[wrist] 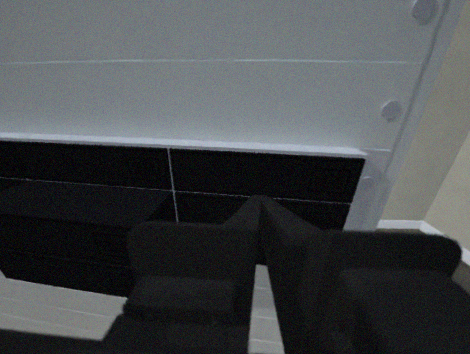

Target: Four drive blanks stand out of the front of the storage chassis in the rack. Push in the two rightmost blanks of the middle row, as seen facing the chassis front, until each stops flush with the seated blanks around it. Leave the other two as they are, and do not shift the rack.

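Places are measured from the arm's base along level axes (x left, y back, z up), in millimetres.
Pixels of known places: gripper, fingertip midpoint: (258,201).
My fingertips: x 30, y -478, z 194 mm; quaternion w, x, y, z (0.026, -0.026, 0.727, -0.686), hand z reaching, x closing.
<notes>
Ahead of a thing's pixels: the offset from my fingertips to its top centre. "spot": to the spot under its first point.
The black front of the storage chassis {spot: dx -4, dy +1, dz +20 mm} (267,172) fills the middle of the wrist view, with thin pale seams between its blanks. At the left, a black blank {dx +110, dy -22, dz +3 mm} (85,200) stands out towards the camera, and its top face shows. A faint line crosses the dark front below that face. The top-right blank looks level with its surroundings. My gripper (258,201) is shut and empty, its tips in front of the right column near the seam under the top row. The fingers hide much of the lower right column. I cannot tell whether the tips touch it.
A grey panel (200,100) with pale seams lies above the chassis. A light rack post {spot: dx -73, dy -15, dz +5 mm} (371,192) with round bolt heads runs down the right side. Pale slatted panelling (55,300) shows below the chassis. A beige wall with white skirting (400,224) is at the far right.
</notes>
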